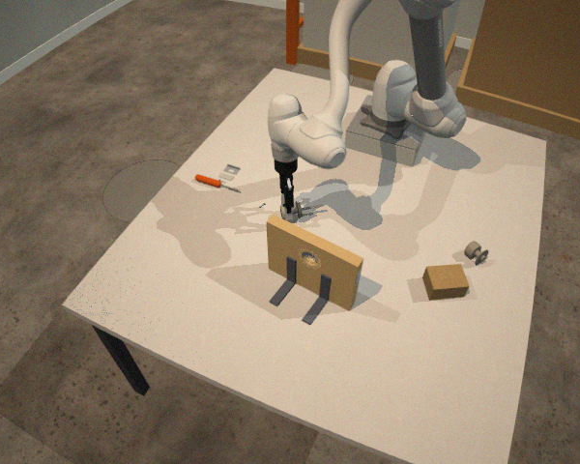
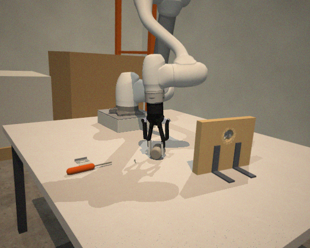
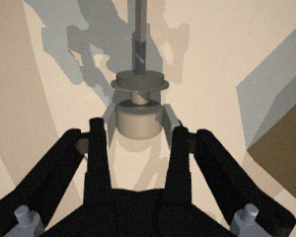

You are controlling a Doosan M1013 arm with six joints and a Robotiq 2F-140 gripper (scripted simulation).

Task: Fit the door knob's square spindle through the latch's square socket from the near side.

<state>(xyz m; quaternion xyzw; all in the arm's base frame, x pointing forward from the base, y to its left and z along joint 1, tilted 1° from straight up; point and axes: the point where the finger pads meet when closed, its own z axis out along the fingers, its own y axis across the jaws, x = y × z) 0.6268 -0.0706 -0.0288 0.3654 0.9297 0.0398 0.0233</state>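
My gripper is now 110 mm to the left of the tiny screw and 50 mm above it. From my hand the other things lie so: door knob: 30 mm to the left, 30 mm behind, 20 mm below; then wooden panel: 240 mm to the left, 200 mm ahead, 80 mm above; then latch socket: 240 mm to the left, 200 mm ahead, 100 mm above.
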